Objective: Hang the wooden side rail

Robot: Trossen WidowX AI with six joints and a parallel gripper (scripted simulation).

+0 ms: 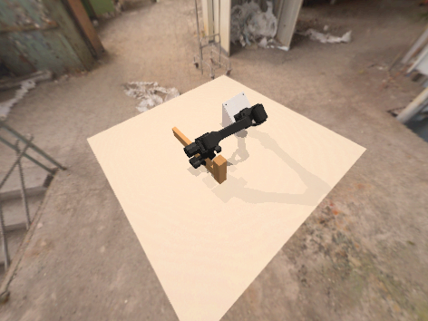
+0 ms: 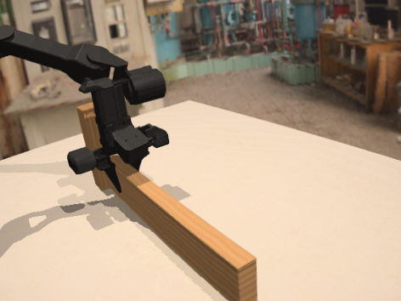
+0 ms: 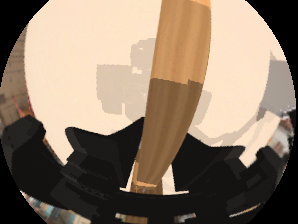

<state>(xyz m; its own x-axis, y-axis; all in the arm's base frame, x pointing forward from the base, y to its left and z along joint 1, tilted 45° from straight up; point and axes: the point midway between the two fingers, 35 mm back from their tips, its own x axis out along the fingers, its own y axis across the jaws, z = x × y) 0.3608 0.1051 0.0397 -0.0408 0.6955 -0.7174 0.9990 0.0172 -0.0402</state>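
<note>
Now: the headboard post 110 mm to the left of my gripper tip and 50 mm above it.
</note>
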